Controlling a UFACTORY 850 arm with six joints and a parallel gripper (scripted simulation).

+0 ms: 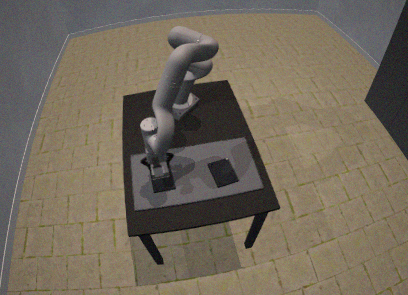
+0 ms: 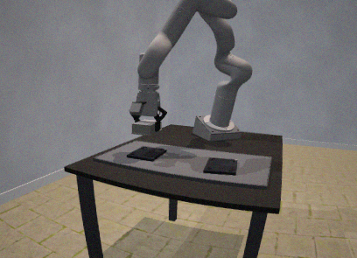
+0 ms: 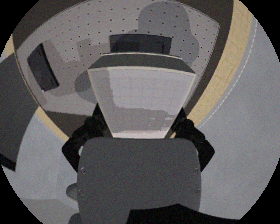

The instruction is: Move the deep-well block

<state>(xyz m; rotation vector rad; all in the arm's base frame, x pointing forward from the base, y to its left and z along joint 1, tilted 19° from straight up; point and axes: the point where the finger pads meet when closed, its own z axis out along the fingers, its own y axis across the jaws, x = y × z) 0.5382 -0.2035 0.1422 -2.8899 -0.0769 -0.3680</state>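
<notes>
Now: hand 110 mm above the plate nest N2. The rest, counted from my hand: plate nest N1 (330 mm to the left, 110 mm below, 20 mm ahead); then deep-well block (right at my hand).
</notes>
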